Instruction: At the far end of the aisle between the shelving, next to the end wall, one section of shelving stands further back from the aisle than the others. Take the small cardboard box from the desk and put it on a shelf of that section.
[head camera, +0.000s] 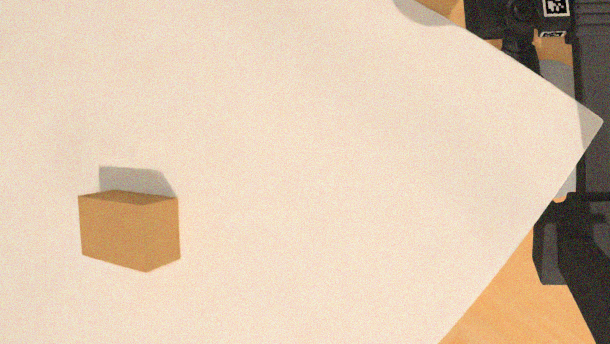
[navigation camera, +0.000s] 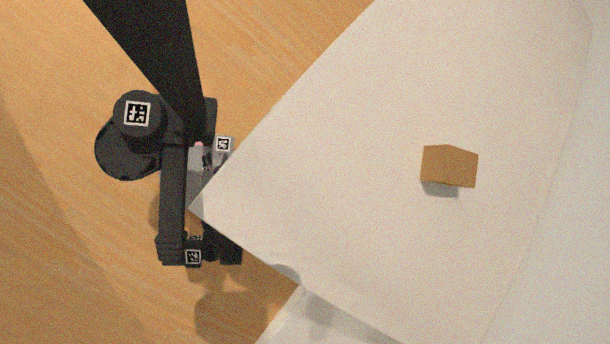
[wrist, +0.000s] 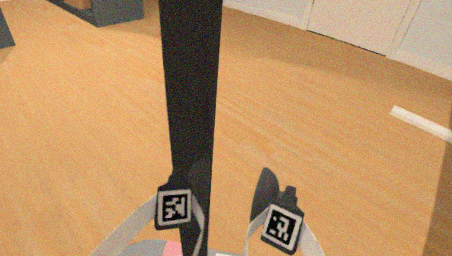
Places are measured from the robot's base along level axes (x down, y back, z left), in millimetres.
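Where they show: gripper, fingertip midpoint: (navigation camera: 217, 153) (wrist: 233, 182).
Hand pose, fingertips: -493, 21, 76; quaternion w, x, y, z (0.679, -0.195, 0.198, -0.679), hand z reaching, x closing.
Note:
After its pixels a point has its place, as x, y, z.
The small cardboard box (head camera: 131, 227) {-1000, -322, 69} (navigation camera: 448, 166) {-1000, -315, 75} stands on the white desk top (head camera: 320, 150) {-950, -163, 10} (navigation camera: 350, 125) {-950, -158, 120}, away from the desk's near corner. My gripper (wrist: 233, 182) {-493, 21, 76} is open in the wrist view, with its two fingers apart and floor showing between them. It is not at the box. In the navigation camera view the desk's corner covers part of the gripper and wrist, which are lower than the desk top. The set-back shelving section cannot be made out in these views.
Dark grey shelving (wrist: 120, 12) {-91, 1216, 2004} shows at the top left of the wrist view. A door (wrist: 360, 22) {-206, -859, 2205} is in the far wall. A white bar (wrist: 422, 123) lies low at the right. My black mast (wrist: 192, 75) {-556, 62, 116} crosses the wrist view. A pale wall (navigation camera: 570, 225) {-1021, -900, -46} runs behind the desk.

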